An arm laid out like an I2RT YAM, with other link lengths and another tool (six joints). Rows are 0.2 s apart.
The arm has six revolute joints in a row. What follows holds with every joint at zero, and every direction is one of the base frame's.
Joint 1 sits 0.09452 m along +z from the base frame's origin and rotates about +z.
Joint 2 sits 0.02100 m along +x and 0.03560 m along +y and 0.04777 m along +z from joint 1 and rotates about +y.
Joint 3 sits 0.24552 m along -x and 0.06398 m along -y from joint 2 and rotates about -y.
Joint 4 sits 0.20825 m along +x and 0.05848 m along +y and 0.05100 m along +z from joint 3 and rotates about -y.
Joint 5 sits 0.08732 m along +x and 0.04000 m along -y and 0.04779 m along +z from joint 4 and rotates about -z.
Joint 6 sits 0.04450 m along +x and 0.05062 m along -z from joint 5 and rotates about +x.
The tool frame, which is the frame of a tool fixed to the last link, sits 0.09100 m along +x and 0.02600 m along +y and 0.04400 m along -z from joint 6; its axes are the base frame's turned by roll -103.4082, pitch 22.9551 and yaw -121.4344 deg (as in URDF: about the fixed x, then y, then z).
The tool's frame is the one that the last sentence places.
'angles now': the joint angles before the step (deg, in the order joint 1, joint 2, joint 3, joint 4, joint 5, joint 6). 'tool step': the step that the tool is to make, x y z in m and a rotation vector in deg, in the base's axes. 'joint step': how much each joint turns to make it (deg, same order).
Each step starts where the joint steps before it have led.
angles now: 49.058, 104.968, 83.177, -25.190, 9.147, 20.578
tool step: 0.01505, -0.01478, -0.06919, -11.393, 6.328, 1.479
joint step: -2.448, 12.371, 5.244, -4.786, 0.000, -4.961
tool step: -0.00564, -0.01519, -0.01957, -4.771, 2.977, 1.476
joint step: -0.677, 2.207, 0.000, -2.908, -0.021, -2.469
